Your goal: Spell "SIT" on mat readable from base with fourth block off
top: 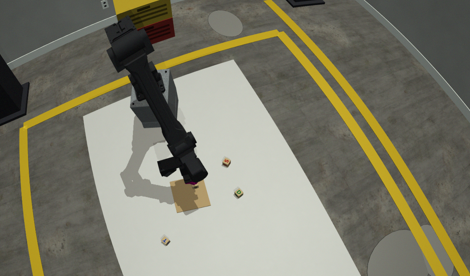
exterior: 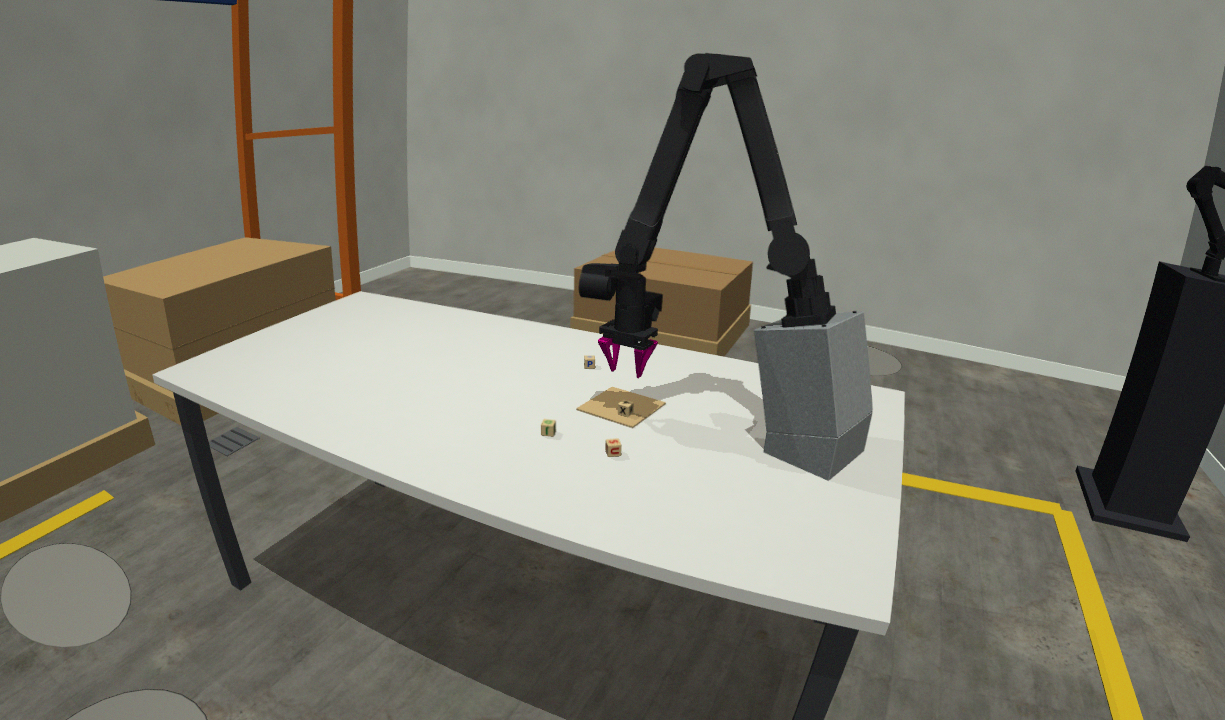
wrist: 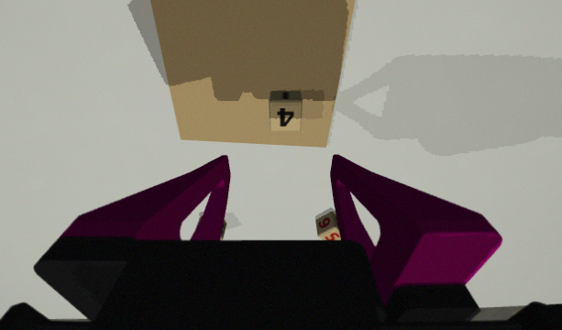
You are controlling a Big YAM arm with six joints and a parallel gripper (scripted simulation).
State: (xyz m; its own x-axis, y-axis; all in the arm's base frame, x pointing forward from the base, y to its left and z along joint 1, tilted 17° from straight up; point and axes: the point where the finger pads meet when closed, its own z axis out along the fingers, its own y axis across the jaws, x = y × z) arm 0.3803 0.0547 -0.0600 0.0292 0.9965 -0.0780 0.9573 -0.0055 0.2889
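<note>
The I block is 8 cm below my hand. The rest, counted from my hand: S block: 16 cm to the left, 9 cm below, 5 cm behind; then D block: 15 cm to the left, 9 cm below, 9 cm ahead; then tan mat: 10 cm below, 3 cm to the right, 2 cm ahead.
</note>
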